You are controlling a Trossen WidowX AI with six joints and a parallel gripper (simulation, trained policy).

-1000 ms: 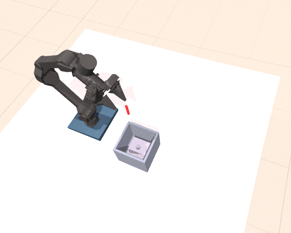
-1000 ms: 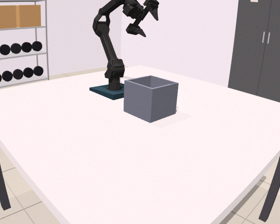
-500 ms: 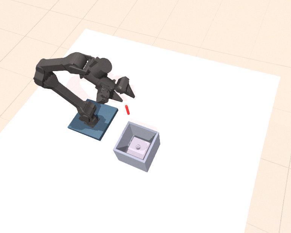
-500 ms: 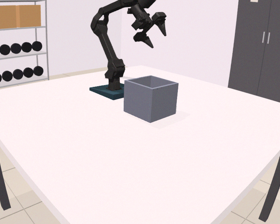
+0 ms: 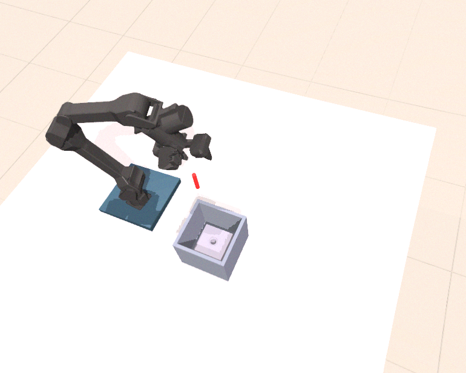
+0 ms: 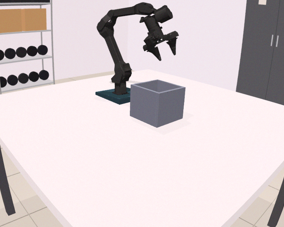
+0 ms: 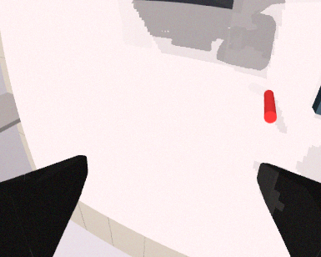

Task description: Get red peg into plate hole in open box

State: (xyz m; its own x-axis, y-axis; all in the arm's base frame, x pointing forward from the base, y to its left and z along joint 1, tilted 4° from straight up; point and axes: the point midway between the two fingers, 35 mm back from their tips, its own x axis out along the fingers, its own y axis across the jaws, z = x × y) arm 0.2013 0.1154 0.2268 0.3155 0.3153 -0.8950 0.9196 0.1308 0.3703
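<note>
Now: gripper tip 6 cm past the red peg, 1 cm to the right of it and 19 cm above it. Round my gripper tip: plate 12 cm ahead, 15 cm to the right, 18 cm below.
</note>
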